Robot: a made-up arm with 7 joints.
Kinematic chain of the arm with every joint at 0, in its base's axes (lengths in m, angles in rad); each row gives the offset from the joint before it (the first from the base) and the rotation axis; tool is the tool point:
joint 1: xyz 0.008 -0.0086 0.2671 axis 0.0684 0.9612 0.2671
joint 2: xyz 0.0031 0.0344 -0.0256 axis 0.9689 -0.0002 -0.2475
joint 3: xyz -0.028 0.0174 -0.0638 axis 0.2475 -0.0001 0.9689
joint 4: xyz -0.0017 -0.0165 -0.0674 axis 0.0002 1 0
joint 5: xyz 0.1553 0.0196 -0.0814 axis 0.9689 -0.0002 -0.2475
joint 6: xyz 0.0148 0.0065 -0.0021 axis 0.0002 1 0
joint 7: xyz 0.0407 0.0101 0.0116 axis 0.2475 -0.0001 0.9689
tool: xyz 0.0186 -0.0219 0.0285
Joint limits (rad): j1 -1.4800..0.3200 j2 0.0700..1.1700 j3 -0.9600..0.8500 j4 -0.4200..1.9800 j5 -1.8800..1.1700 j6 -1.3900..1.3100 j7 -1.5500..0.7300
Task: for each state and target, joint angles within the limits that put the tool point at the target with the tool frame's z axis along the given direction. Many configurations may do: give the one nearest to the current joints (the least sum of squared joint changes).
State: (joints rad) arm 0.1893 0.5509 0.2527 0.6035 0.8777 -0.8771 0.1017
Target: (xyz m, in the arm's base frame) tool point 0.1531 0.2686 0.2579 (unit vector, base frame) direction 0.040 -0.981 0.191
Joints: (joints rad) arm 0.2769 1.0272 0.8500 0.2170 0.0244 -0.3569 0.4752
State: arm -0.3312 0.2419 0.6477 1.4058 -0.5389 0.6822 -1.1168
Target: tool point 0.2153 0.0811 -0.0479 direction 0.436 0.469 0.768
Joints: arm -0.6009 0.0700 0.3697 1.3064 -0.2858 -0.1229 -0.2895
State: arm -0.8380 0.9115 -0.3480 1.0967 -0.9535 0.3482 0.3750
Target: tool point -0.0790 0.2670 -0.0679 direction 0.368 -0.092 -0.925
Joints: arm 0.0012 0.6177 -0.9600 1.3635 -0.4729 1.0675 0.5989
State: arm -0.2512 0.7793 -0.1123 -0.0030 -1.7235 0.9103 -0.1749
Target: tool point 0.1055 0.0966 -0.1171 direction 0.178 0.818 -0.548
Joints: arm -0.0748 0.1728 -0.0302 0.8234 -1.8800 0.9284 -0.1197
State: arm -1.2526 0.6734 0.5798 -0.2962 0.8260 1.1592 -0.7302
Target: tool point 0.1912 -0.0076 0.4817 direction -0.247 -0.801 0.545
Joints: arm -1.4623 0.7778 -0.0585 -0.4200 1.1230 1.2479 -0.9473
